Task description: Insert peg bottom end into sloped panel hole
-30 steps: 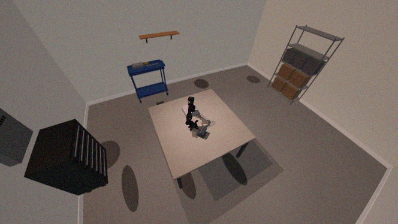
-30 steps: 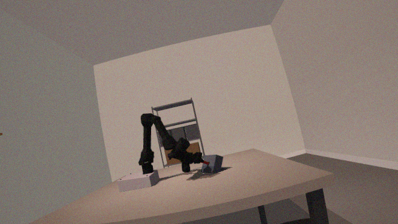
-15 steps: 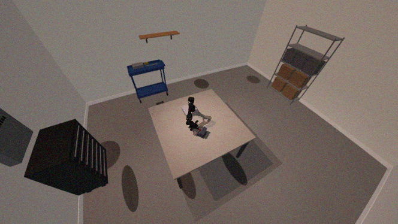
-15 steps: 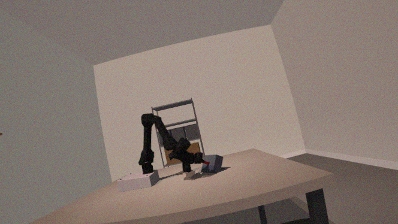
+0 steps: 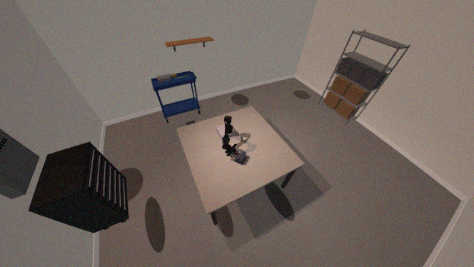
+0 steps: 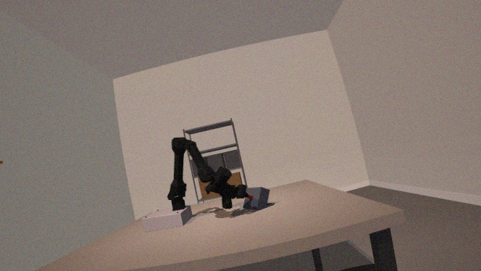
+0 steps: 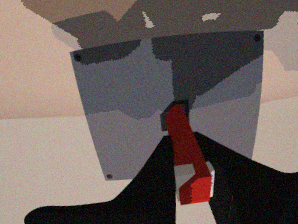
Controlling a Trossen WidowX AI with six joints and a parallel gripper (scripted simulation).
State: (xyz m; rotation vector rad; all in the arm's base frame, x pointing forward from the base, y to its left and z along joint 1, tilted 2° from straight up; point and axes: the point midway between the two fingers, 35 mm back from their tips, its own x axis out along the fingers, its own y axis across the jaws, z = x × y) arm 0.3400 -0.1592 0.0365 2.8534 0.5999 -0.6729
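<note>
My gripper tip is 4 cm short of the grey sloped panel, 2 cm to the right of it and 3 cm above it. The rest, counted from my gripper tip: red peg 1 cm behind, 1 cm to the right, 1 cm above.
</note>
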